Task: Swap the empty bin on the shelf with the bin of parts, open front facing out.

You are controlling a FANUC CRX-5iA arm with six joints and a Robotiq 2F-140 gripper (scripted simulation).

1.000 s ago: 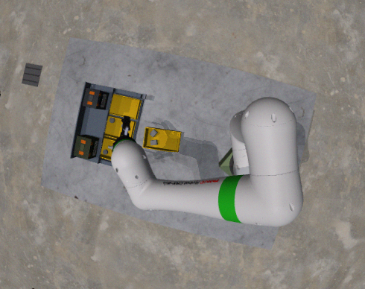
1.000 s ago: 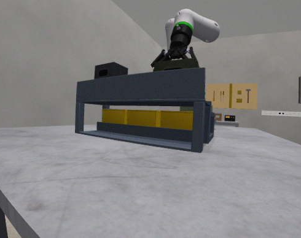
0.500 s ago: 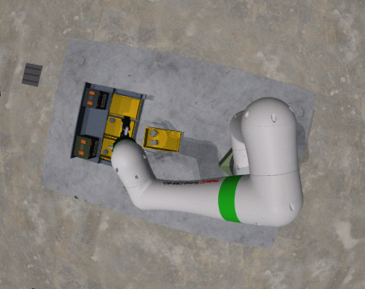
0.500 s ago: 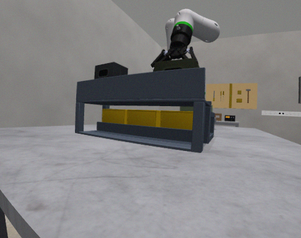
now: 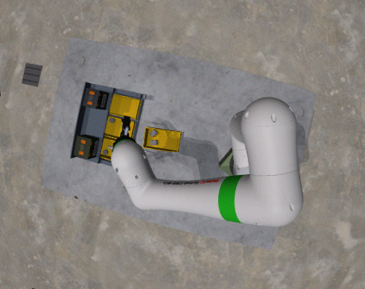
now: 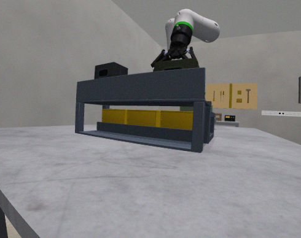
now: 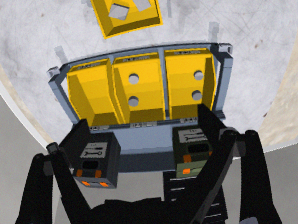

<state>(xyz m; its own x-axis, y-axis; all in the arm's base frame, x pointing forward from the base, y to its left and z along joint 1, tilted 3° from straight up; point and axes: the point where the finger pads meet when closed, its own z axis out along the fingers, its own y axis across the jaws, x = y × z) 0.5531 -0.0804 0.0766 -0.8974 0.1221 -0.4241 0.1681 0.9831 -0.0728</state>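
Right now my hand is 20 cm above the grey part, 11 cm past it and 2 cm to the left of it. From my hand the other things lie so: dark shelf 14 cm below, 11 cm ahead, 4 cm to the right; black box 16 cm to the right, 15 cm ahead, 5 cm below.
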